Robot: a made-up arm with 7 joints. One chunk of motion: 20 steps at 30 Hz.
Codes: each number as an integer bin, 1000 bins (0 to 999) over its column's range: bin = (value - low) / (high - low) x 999, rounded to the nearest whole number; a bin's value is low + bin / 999 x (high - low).
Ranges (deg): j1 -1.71..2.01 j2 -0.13..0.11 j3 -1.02..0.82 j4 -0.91..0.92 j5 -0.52..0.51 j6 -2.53..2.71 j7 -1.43..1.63
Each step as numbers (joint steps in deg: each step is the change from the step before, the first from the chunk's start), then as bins.
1 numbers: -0.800 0.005 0.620 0.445 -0.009 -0.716 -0.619
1 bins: 244 562 890 740 496 346 265
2 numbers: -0.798 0.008 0.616 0.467 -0.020 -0.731 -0.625
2 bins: 245 574 888 752 485 343 263
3 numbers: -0.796 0.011 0.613 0.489 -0.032 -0.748 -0.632
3 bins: 245 587 887 764 473 340 261
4 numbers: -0.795 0.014 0.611 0.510 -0.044 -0.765 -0.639
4 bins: 246 599 886 775 462 336 258
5 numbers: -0.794 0.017 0.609 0.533 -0.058 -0.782 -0.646
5 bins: 246 612 884 788 448 333 256
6 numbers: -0.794 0.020 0.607 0.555 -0.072 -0.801 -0.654
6 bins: 246 624 883 800 435 330 253
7 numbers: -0.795 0.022 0.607 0.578 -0.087 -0.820 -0.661
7 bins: 246 633 883 812 420 326 251
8 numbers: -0.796 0.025 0.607 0.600 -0.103 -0.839 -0.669
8 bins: 245 645 883 824 404 322 248
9 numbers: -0.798 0.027 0.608 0.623 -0.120 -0.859 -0.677
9 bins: 245 654 884 837 388 319 246
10 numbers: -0.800 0.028 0.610 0.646 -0.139 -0.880 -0.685
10 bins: 244 658 885 849 370 315 243
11 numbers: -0.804 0.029 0.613 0.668 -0.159 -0.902 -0.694
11 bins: 243 662 887 861 350 310 240
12 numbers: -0.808 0.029 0.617 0.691 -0.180 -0.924 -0.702
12 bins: 242 662 889 874 330 306 238
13 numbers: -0.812 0.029 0.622 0.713 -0.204 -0.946 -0.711
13 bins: 241 662 891 886 306 302 235
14 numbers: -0.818 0.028 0.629 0.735 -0.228 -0.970 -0.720
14 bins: 240 658 895 898 283 297 232
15 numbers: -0.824 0.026 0.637 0.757 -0.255 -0.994 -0.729
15 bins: 238 649 900 910 257 293 229
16 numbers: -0.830 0.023 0.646 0.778 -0.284 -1.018 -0.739
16 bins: 236 637 905 921 229 288 226
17 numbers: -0.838 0.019 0.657 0.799 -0.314 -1.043 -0.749
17 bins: 234 620 911 933 200 283 222
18 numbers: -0.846 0.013 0.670 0.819 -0.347 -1.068 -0.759
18 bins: 232 595 918 944 168 279 219
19 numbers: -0.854 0.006 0.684 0.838 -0.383 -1.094 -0.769
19 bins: 230 566 925 954 133 274 216
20 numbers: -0.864 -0.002 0.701 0.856 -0.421 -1.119 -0.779
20 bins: 227 533 934 964 96 269 213
